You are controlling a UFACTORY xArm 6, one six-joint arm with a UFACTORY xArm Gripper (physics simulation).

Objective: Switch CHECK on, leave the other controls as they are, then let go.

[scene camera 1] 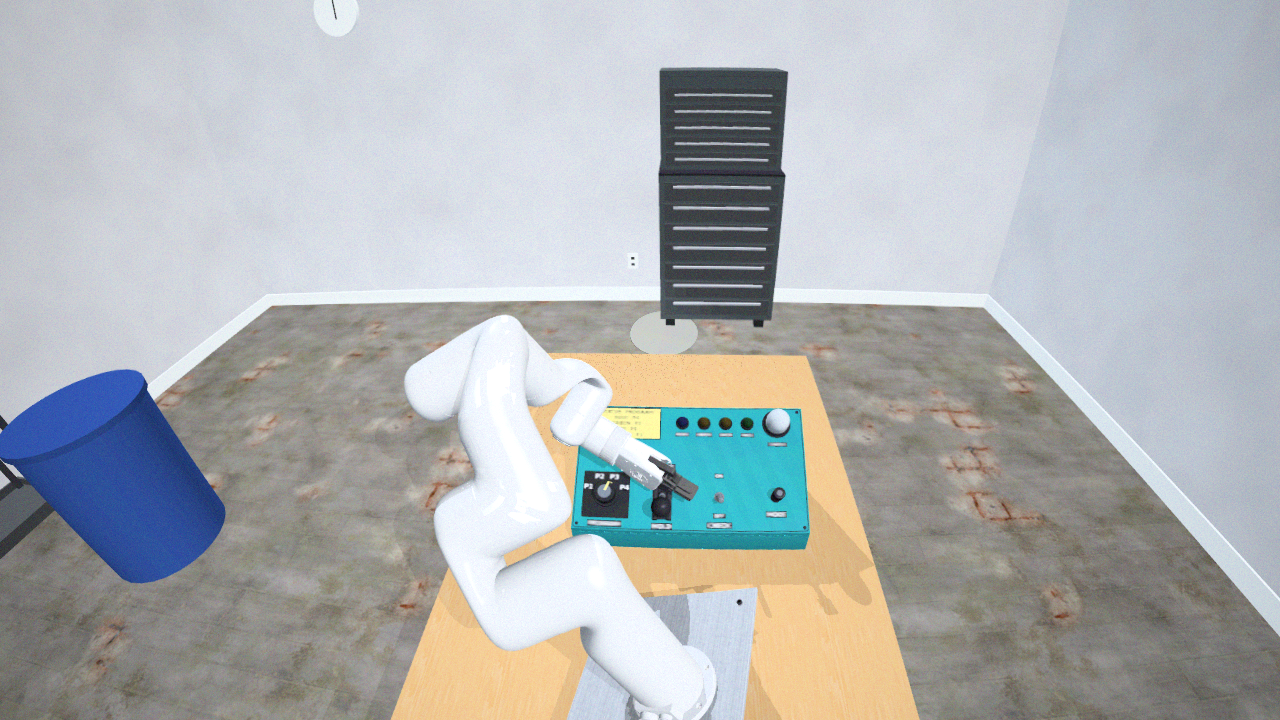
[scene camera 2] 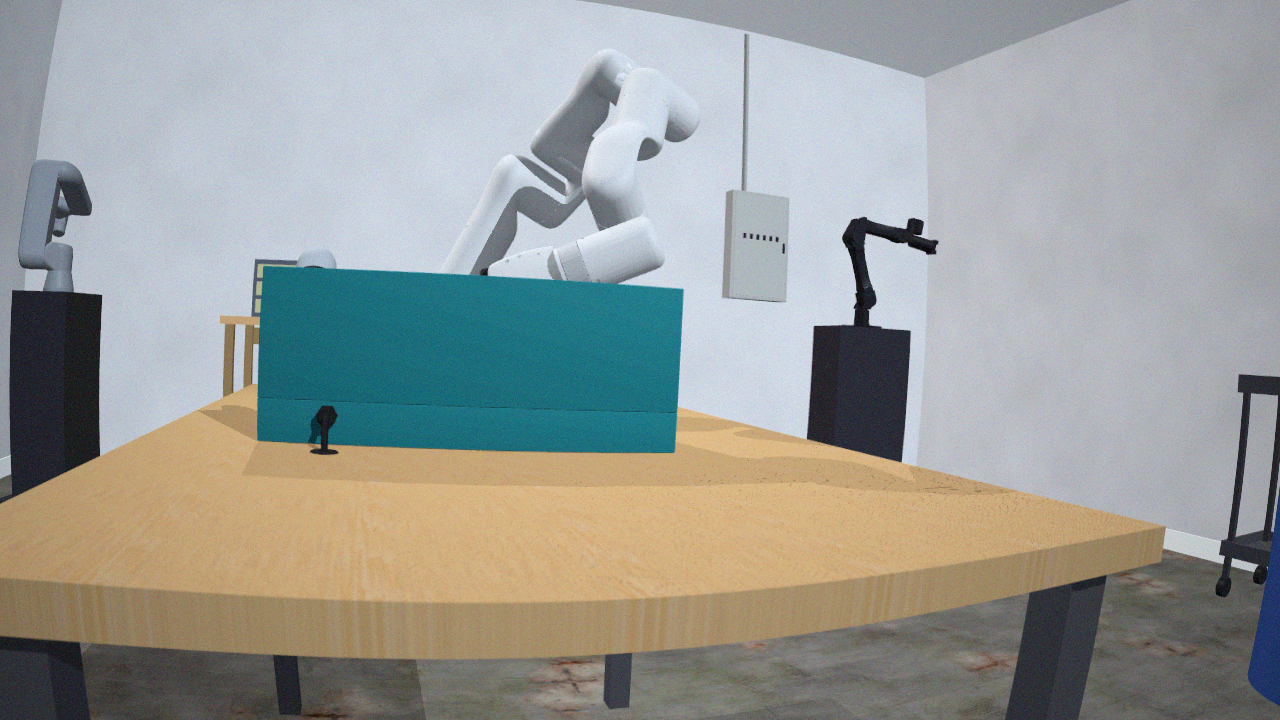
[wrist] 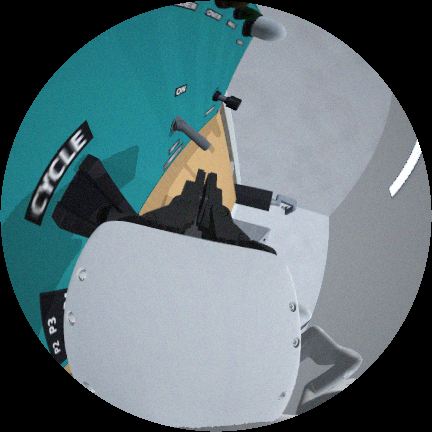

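My gripper is shut and empty, its fingertips above the teal panel, between the CYCLE lever and a small grey toggle. The toggle stands a little beyond the fingertips, apart from them. In the wrist view an ON plate lies on one side of it, and its stick appears to lean away from that plate. Its name plate is too small to read as CHECK. In scene camera 2 the panel hides the toggle and most of the gripper.
The CYCLE lever's black ball stands beside the gripper, and its black housing shows close by. A P1–P4 dial, a black knob, a white dome and a yellow note are on the panel.
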